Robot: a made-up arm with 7 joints. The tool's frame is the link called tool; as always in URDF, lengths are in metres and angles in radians. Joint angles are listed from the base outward. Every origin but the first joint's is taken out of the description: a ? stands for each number. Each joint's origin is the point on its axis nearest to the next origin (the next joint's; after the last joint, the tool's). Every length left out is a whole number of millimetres.
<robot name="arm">
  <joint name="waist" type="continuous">
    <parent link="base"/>
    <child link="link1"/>
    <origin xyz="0 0 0.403"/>
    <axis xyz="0 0 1"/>
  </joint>
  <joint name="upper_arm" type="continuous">
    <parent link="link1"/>
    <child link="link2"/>
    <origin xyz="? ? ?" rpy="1.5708 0 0"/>
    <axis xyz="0 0 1"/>
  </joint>
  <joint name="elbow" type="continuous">
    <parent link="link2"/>
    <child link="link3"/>
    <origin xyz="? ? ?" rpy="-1.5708 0 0"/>
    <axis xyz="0 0 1"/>
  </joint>
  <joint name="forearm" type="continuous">
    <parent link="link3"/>
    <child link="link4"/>
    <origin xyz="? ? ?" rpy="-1.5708 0 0"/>
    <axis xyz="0 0 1"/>
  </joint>
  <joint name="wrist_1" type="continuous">
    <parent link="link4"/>
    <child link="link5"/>
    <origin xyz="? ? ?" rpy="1.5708 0 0"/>
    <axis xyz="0 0 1"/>
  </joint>
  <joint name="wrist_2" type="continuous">
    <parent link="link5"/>
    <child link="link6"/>
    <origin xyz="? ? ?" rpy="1.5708 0 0"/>
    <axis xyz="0 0 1"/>
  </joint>
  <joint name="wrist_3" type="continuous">
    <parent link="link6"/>
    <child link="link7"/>
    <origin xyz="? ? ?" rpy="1.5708 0 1.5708"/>
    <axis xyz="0 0 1"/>
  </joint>
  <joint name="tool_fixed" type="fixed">
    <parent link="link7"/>
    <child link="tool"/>
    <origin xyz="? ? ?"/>
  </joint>
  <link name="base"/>
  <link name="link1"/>
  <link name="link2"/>
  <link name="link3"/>
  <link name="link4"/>
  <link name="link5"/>
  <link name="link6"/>
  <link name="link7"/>
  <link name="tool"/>
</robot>
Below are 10 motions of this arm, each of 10 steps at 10 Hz.
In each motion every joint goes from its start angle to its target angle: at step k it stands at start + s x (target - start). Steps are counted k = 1, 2, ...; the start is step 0. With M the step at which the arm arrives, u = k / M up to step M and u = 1 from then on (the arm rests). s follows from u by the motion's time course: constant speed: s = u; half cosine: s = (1 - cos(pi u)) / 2; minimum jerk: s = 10 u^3 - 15 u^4 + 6 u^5.
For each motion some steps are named. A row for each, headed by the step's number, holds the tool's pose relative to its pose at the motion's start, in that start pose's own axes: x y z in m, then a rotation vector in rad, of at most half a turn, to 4 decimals.
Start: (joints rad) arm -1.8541 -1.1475 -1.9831 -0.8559 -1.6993 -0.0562 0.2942
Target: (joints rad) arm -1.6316 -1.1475 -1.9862 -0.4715 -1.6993 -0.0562 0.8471
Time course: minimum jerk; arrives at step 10
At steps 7, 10:
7: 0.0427 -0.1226 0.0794 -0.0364 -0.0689 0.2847
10: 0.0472 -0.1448 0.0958 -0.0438 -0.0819 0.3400

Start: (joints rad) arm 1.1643 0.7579 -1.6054 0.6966 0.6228 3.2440 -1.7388
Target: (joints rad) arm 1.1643 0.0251 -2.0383 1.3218 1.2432 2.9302 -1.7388
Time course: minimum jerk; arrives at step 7
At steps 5, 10:
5: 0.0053 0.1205 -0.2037 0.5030 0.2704 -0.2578
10: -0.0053 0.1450 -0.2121 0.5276 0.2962 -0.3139

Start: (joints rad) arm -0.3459 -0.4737 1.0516 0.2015 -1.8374 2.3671 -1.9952
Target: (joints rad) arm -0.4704 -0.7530 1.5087 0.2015 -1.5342 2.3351 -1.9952
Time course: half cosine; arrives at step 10
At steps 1, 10:
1: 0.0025 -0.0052 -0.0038 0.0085 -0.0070 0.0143
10: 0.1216 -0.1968 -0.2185 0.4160 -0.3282 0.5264

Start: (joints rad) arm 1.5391 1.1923 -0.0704 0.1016 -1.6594 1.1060 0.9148
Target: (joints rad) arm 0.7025 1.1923 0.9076 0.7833 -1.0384 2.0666 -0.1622
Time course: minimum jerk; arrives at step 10
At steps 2, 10:
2: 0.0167 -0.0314 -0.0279 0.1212 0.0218 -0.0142
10: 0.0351 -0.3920 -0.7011 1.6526 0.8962 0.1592

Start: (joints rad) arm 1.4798 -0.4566 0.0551 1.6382 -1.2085 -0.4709 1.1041
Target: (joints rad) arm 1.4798 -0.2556 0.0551 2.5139 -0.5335 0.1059 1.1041
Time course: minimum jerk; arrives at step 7
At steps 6, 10:
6: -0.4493 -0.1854 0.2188 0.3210 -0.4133 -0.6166
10: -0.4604 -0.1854 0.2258 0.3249 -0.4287 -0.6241

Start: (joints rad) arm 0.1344 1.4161 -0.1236 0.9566 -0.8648 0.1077 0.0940
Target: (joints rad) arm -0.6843 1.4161 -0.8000 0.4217 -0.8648 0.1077 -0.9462
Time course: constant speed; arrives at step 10
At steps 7, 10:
7: -0.1516 -0.0308 -0.5749 -0.8856 0.1333 -0.3430
10: -0.3244 -0.2110 -0.8030 -1.3005 0.0899 -0.4214

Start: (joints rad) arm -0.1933 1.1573 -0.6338 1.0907 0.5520 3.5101 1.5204
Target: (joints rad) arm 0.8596 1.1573 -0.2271 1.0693 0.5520 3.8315 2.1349
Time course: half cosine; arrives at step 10
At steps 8, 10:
8: 0.0299 -0.1130 -0.3484 0.0233 0.9287 0.0328
10: 0.0169 -0.1277 -0.3691 0.0660 1.0144 0.0064

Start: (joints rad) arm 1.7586 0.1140 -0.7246 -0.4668 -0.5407 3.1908 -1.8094
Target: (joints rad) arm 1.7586 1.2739 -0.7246 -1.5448 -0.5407 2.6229 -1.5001
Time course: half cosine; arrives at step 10
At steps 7, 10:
7: -0.4351 0.4741 0.4998 -0.7082 0.2117 -0.9332
10: -0.3737 0.6633 0.5211 -0.9174 0.2889 -1.1377

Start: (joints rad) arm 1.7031 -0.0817 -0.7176 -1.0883 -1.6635 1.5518 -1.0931
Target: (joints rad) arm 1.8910 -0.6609 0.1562 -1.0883 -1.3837 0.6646 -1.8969
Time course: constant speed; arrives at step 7
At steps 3, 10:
3: 0.0239 -0.2659 0.0460 0.7575 0.0875 0.0764
10: 0.2729 -0.6144 -0.1878 1.6514 0.8373 0.1135

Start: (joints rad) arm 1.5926 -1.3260 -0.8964 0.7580 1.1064 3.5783 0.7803
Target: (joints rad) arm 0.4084 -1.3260 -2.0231 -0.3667 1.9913 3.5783 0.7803
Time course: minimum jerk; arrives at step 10
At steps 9, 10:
9: 0.3970 0.3528 0.2791 0.4854 -0.0018 -0.1090
10: 0.4034 0.3531 0.2780 0.4817 -0.0090 -0.1123

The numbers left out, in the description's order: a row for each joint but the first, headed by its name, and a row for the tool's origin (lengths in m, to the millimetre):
upper_arm: 0 -0.077 0
elbow: 0 0.356 0
forearm: 0.015 0.058 0
wrist_1: -0.028 -0.573 0
wrist_2: 0 -0.154 0
wrist_3: 0.022 0.161 0
tool: 0 0 0

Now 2 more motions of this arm.
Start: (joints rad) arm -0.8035 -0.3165 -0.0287 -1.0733 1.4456 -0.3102 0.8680
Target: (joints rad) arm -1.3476 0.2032 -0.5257 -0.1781 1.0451 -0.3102 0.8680
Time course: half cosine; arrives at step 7
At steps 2, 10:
2: 0.0470 0.0106 0.0546 -0.2353 0.0429 0.1102
10: 0.1388 0.0700 0.0081 -1.2111 0.5627 0.5560

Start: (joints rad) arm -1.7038 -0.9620 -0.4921 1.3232 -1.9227 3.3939 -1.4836
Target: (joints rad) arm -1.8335 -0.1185 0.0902 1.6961 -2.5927 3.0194 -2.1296
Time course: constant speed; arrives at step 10
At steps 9, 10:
9: -0.0564 0.3907 0.1358 0.1999 0.4324 -1.0869
10: -0.0437 0.4320 0.1627 0.2297 0.5221 -1.2167

